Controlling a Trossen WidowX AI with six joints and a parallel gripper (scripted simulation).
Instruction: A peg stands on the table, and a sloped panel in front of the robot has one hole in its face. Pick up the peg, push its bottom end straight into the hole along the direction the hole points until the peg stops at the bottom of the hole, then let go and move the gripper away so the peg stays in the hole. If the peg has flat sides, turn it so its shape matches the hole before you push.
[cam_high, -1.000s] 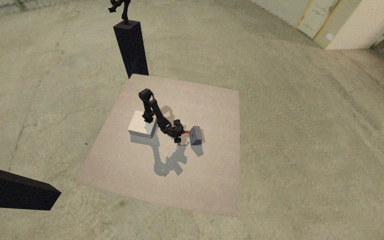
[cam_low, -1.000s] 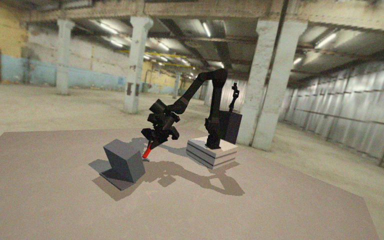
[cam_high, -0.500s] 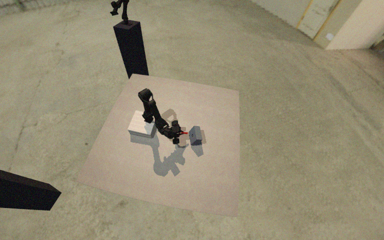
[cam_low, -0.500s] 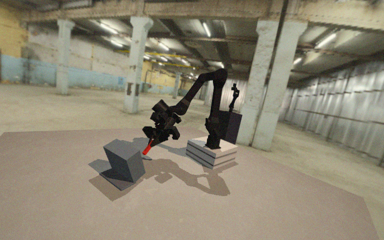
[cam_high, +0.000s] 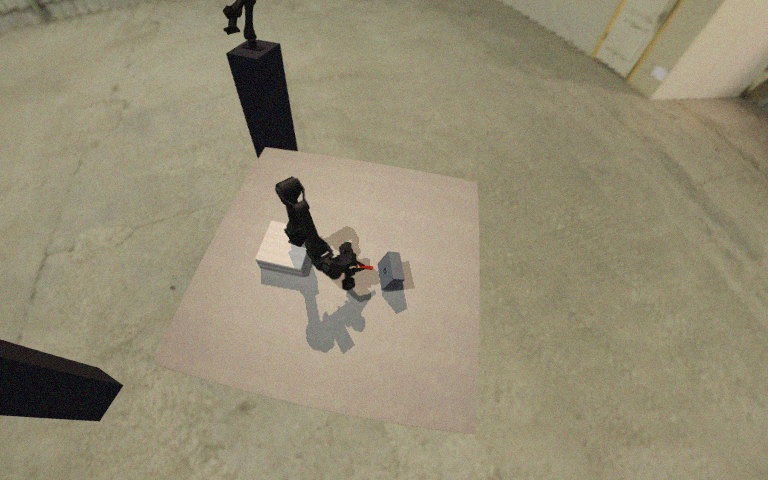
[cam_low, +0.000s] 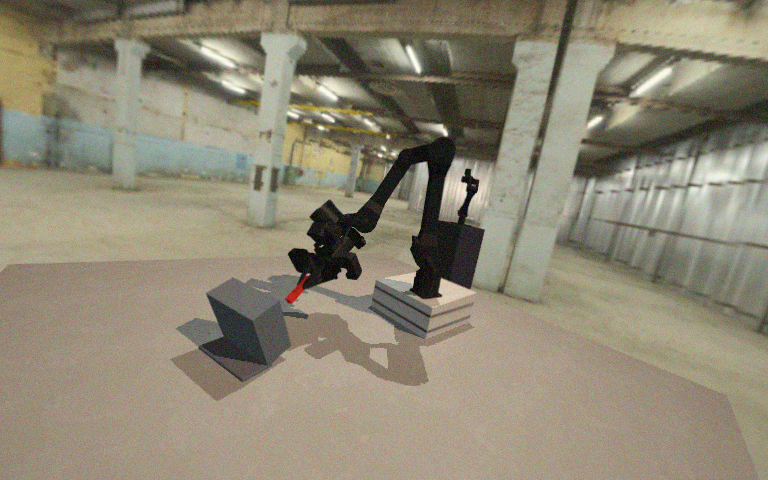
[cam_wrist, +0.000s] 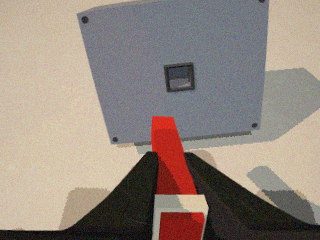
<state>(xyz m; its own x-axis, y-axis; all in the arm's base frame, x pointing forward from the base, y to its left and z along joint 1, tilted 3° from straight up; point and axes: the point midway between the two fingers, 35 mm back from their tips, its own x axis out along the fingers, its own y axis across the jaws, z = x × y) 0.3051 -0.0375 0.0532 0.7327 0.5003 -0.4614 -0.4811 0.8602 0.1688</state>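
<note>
The grey sloped panel lies 10 cm ahead of my gripper tip, 5 cm to the left of it and 4 cm below it. From my gripper tip the other things lie so: red square peg (1 cm behind, 1 cm to the right, 1 cm above).
</note>
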